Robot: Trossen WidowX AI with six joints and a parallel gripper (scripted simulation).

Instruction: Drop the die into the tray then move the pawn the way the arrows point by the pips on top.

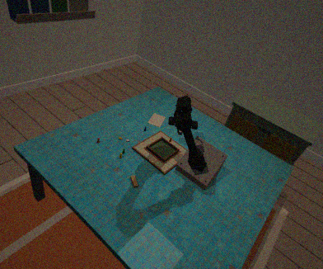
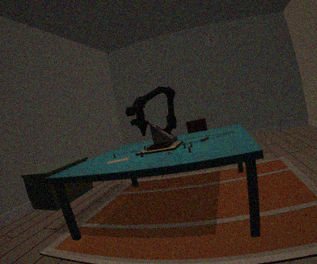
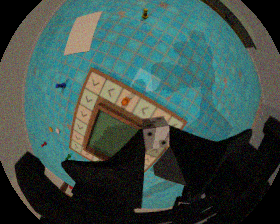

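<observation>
Right now the orange pawn is 9 cm below my gripper tip and 5 cm ahead of it. Also, from my gripper tip: grey die: right at my gripper tip; green dice tray: 12 cm to the left, 12 cm below, 4 cm ahead; white card: 26 cm ahead, 14 cm to the right, 12 cm below.
</observation>
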